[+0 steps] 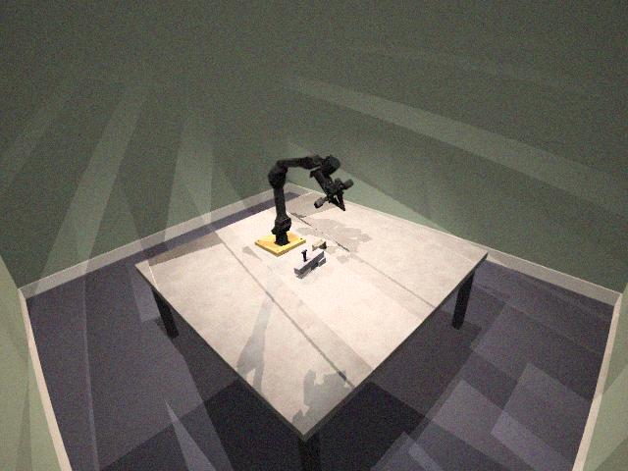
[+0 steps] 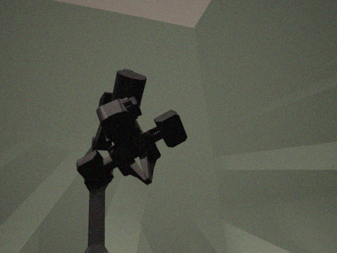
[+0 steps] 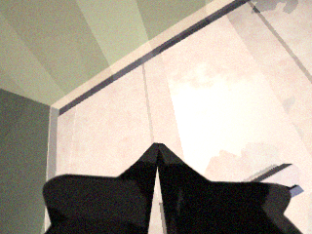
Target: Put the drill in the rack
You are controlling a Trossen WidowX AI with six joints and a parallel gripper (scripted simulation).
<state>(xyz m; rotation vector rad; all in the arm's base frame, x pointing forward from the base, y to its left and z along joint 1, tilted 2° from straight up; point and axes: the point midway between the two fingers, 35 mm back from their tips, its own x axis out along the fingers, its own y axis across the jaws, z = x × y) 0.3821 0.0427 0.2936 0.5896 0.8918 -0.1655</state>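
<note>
My gripper tip is now 12 cm past the small dark part, 14 cm to the left of it and 21 cm above it. Round my gripper tip: grey fixture: 13 cm behind, 10 cm to the right, 26 cm below; then rack: 22 cm behind, 5 cm to the left, 28 cm below.
</note>
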